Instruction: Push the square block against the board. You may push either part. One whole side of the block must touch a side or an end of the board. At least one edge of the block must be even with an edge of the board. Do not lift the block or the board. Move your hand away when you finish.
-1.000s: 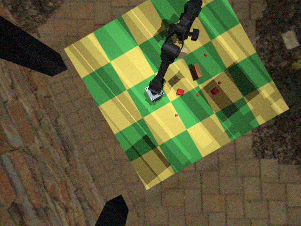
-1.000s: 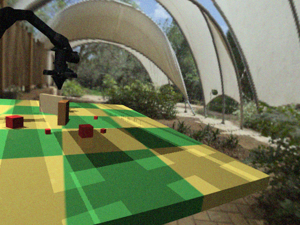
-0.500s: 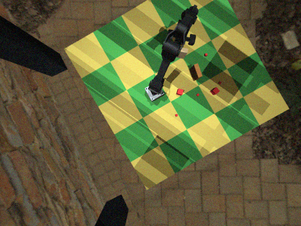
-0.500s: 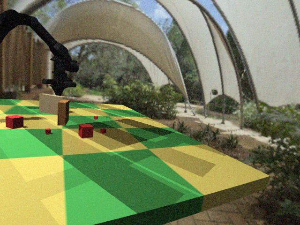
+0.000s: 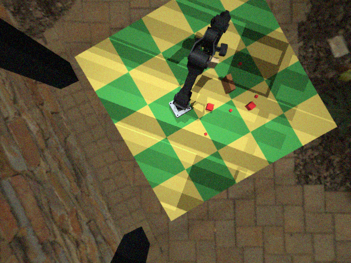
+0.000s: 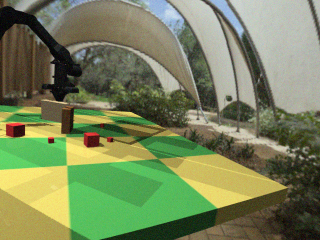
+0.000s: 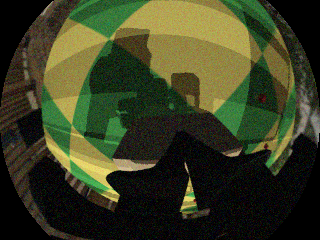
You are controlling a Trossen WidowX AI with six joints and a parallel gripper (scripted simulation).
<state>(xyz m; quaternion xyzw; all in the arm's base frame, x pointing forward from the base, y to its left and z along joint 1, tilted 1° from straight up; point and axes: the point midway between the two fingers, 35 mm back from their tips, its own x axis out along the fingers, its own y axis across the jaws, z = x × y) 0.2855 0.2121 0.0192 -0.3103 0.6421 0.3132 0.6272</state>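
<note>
Right now my gripper tip is 2 cm past the board, 2 cm to the left of it and 3 cm above it. Round my gripper tip: square block (6 cm ahead, 22 cm to the right, 3 cm below).
</note>
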